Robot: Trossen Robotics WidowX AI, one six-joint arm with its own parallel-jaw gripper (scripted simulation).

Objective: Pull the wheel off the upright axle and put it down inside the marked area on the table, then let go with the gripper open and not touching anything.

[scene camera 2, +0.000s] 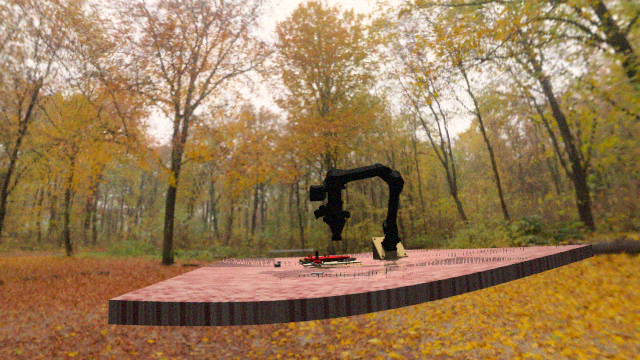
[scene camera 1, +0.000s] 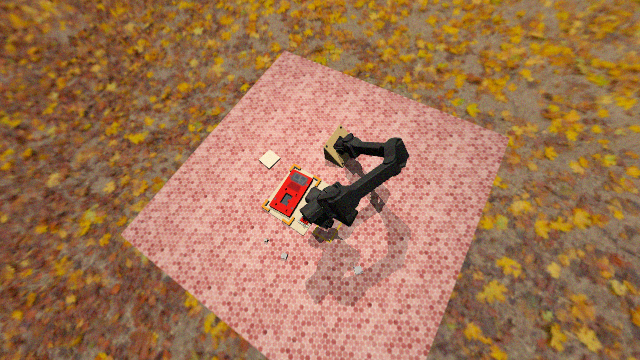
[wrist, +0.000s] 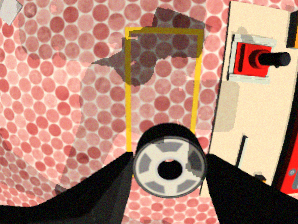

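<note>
The wrist view shows my gripper too, and that gripper is holding a wheel.
</note>
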